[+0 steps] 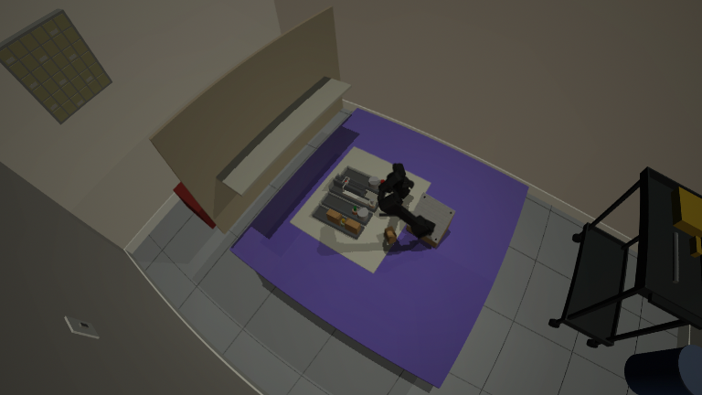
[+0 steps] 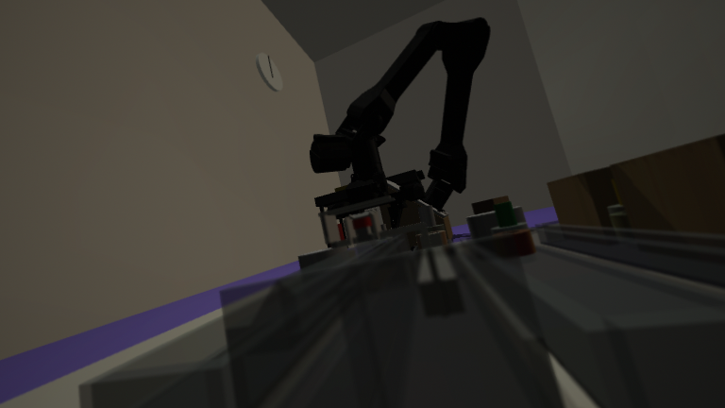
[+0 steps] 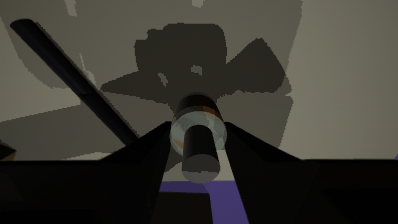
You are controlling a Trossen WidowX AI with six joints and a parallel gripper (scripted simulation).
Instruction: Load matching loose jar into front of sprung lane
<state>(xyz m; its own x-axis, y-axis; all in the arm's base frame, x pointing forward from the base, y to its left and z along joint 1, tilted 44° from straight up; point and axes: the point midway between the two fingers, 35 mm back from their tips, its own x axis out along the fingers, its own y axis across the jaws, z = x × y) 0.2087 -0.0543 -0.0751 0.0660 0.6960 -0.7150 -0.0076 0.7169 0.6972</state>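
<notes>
The black bar lies 80 mm to the left of my gripper tip and 20 mm below it. Also, from my gripper tip: cardboard box (200 mm to the left, 60 mm behind, 10 mm above).
</notes>
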